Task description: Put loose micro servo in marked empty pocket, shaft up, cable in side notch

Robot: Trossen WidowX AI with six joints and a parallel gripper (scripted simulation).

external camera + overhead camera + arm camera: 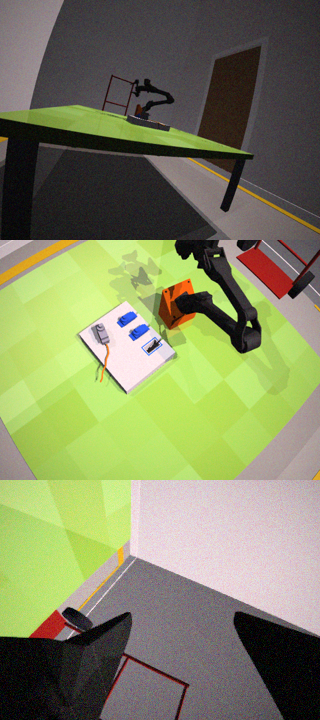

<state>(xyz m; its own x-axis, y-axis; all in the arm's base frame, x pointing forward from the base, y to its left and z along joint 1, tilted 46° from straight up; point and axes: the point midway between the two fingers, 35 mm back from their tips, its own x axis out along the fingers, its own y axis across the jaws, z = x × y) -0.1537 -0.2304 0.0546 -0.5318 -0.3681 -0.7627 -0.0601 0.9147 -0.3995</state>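
My gripper tip is now 450 mm short of the white deck, 310 mm above it and 130 mm to the right of it.
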